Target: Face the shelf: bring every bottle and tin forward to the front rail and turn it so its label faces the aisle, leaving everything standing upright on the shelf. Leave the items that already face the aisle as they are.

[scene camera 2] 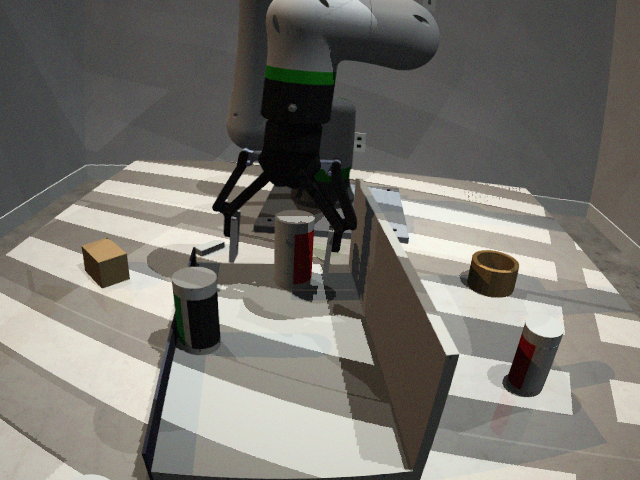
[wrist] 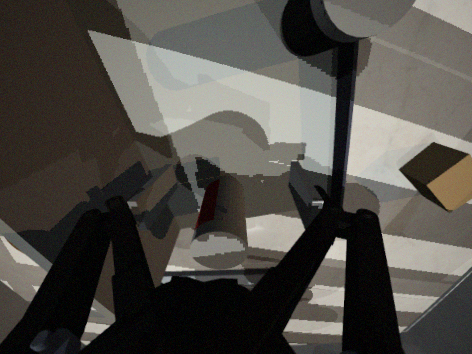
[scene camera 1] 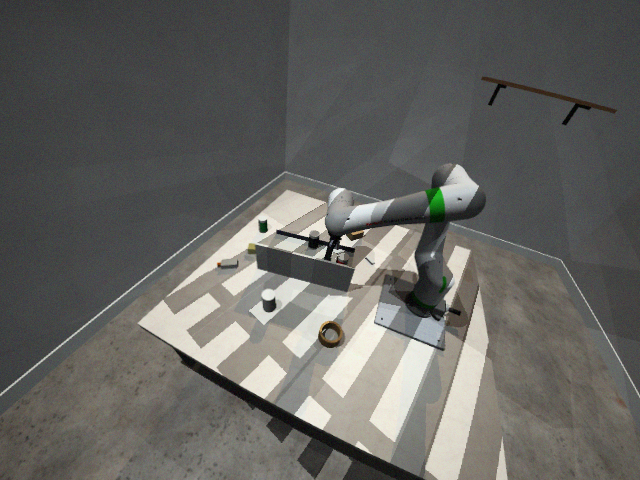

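Seen in the pictures: gripper, fingertip midpoint: [scene camera 2: 278,265] [wrist: 230,175] [scene camera 1: 331,257]; arm's base, link origin: [scene camera 1: 419,304].
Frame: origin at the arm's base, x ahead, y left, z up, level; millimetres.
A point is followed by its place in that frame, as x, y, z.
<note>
A white tin with a red label [scene camera 1: 342,258] @(436, 12, 114) [scene camera 2: 302,253] @(462, 11, 66) [wrist: 222,215] @(466, -10, 92) stands upright near the shelf's robot end, apart from the dark front rail [scene camera 1: 290,235] @(794, -104, 17) [scene camera 2: 161,397] @(779, -107, 19) [wrist: 345,115] @(554, -151, 28). In scene camera 2 its red part shows on the side towards the tall back panel [scene camera 1: 305,268] @(578, 135, 80) [scene camera 2: 408,320] @(720, 150, 122). My gripper [scene camera 1: 333,252] @(498, -19, 62) [scene camera 2: 280,253] @(498, -19, 62) [wrist: 230,175] @(498, -19, 62) is open, with one finger on each side of this tin and a gap at both sides. A black tin with a green strip [scene camera 1: 313,239] @(634, -76, 82) [scene camera 2: 201,320] @(666, -87, 59) stands upright against the front rail; its green part is turned towards the rail side.
Outside the shelf, a white tin with a red patch [scene camera 1: 268,300] @(634, 369, 79) [scene camera 2: 535,356] @(675, 334, 49) and a wooden ring [scene camera 1: 321,338] @(374, 391, 25) [scene camera 2: 493,286] @(396, 340, 3) stand behind the panel. A wooden block [scene camera 1: 355,235] @(445, -314, 22) [scene camera 2: 105,263] @(495, -325, 27) [wrist: 440,175] @(474, -309, 32) and a green can [scene camera 1: 263,225] @(964, -73, 43) stand beyond the rail. A grey bottle-like object [scene camera 1: 229,264] @(952, 250, 9) lies left.
</note>
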